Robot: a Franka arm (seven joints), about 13 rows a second.
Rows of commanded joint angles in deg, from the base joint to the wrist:
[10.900 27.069 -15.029 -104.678 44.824 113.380 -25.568]
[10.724 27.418 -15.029 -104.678 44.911 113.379 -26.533]
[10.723 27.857 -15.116 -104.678 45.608 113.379 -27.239]
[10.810 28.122 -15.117 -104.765 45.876 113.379 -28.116]
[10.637 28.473 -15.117 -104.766 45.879 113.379 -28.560]
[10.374 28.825 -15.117 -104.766 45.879 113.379 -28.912]
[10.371 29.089 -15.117 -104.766 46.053 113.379 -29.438]
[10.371 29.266 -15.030 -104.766 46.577 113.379 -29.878]
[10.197 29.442 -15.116 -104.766 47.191 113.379 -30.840]
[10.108 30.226 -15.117 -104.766 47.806 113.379 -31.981]
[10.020 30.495 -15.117 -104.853 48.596 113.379 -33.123]
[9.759 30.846 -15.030 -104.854 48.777 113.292 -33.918]
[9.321 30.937 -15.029 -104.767 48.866 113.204 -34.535]
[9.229 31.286 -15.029 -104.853 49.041 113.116 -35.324]
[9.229 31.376 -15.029 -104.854 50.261 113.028 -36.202]
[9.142 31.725 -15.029 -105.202 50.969 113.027 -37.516]
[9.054 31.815 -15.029 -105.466 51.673 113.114 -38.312]
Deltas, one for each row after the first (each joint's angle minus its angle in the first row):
[-0.176 0.349 0.000 0.000 0.087 -0.001 -0.965]
[-0.177 0.788 -0.087 0.000 0.784 -0.001 -1.671]
[-0.090 1.053 -0.088 -0.087 1.052 -0.001 -2.548]
[-0.263 1.404 -0.088 -0.088 1.055 -0.001 -2.992]
[-0.526 1.756 -0.088 -0.088 1.055 -0.001 -3.344]
[-0.529 2.020 -0.088 -0.088 1.229 -0.001 -3.870]
[-0.529 2.197 -0.001 -0.088 1.753 -0.001 -4.310]
[-0.703 2.373 -0.087 -0.088 2.367 -0.001 -5.272]
[-0.792 3.157 -0.088 -0.088 2.982 -0.001 -6.413]
[-0.880 3.426 -0.088 -0.175 3.772 -0.001 -7.555]
[-1.141 3.777 -0.001 -0.176 3.953 -0.088 -8.350]
[-1.579 3.868 0.000 -0.089 4.042 -0.176 -8.967]
[-1.671 4.217 0.000 -0.175 4.217 -0.264 -9.756]
[-1.671 4.307 0.000 -0.176 5.437 -0.352 -10.634]
[-1.758 4.656 0.000 -0.524 6.145 -0.353 -11.948]
[-1.846 4.746 0.000 -0.788 6.849 -0.266 -12.744]

